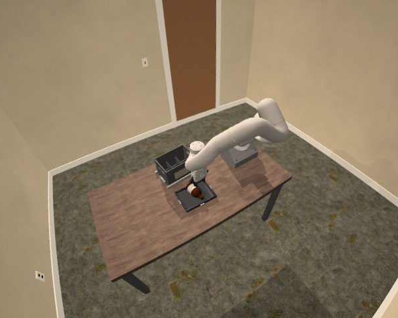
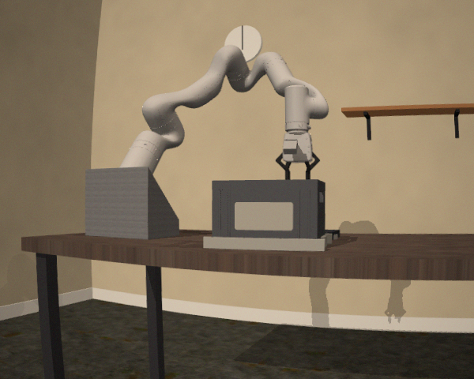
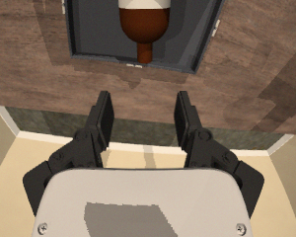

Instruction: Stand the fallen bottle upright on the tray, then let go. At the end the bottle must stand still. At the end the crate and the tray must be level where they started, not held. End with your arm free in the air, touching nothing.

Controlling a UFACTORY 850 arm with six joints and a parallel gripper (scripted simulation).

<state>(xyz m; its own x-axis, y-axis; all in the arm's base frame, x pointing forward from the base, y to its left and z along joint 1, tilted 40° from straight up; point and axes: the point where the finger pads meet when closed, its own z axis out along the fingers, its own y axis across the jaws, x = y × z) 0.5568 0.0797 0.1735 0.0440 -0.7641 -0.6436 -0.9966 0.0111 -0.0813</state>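
My hand is 50 mm to the left of the brown bottle and 160 mm above it. Round my hand: grey crate: 20 mm behind, 330 mm to the right, 120 mm below; dark tray: 10 mm ahead, 50 mm to the right, 190 mm below.
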